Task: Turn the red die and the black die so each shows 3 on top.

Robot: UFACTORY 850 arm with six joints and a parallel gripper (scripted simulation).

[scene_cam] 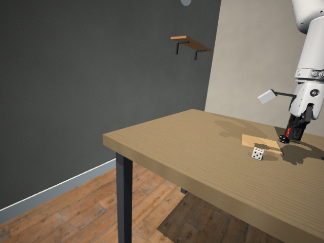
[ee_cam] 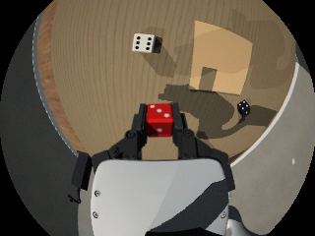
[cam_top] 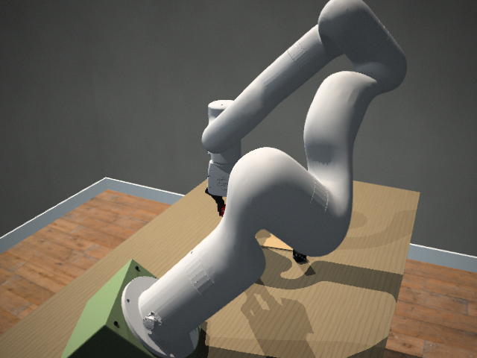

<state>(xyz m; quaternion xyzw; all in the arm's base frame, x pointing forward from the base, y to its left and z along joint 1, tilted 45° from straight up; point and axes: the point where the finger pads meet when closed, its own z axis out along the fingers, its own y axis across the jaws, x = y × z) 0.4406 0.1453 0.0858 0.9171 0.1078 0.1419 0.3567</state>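
The red die lies 1 cm below my hand. The rest, counted from my hand: tan mat: 12 cm to the right, 11 cm below, 7 cm ahead; black die: 23 cm to the right, 9 cm below, 3 cm behind; white die: 9 cm below, 8 cm ahead, 3 cm to the left.
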